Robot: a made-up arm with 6 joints.
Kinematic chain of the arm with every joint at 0, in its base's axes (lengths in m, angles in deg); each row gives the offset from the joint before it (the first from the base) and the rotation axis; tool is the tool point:
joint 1: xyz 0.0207 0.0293 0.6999 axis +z
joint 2: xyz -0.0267 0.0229 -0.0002 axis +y
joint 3: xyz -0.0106 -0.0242 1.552 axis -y
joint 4: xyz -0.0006 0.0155 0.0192 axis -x
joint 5: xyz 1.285 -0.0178 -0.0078 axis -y
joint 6: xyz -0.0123 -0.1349 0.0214 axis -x
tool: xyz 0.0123 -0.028 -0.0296
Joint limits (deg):
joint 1: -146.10..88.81
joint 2: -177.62..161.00
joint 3: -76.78..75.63
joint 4: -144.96..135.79
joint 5: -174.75..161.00
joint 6: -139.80..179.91
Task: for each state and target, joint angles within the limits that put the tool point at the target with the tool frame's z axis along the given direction. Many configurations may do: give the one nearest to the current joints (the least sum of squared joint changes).
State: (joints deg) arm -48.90 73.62 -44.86 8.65 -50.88 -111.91
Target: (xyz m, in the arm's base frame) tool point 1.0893 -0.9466 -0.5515 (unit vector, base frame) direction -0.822 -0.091 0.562
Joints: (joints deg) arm -38.53 88.62 -5.38 -9.35 -44.91 -137.40
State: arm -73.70 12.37 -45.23 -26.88 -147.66 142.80
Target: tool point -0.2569 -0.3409 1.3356 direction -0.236 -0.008 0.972
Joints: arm -118.88 -20.24 -53.94 -34.41 -152.35 160.88
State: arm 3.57 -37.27 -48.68 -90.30 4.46 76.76
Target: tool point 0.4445 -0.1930 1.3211 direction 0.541 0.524 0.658
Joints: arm -15.23 -18.25 -53.71 -64.27 -15.14 105.26
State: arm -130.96 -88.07 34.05 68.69 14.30 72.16
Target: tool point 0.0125 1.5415 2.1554 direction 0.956 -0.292 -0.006
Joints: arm -93.50 -83.73 -4.23 47.94 -3.69 55.33
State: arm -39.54 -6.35 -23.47 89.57 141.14 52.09
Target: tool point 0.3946 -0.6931 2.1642 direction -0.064 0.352 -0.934
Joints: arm -56.33 -15.95 -25.29 69.21 141.05 74.07
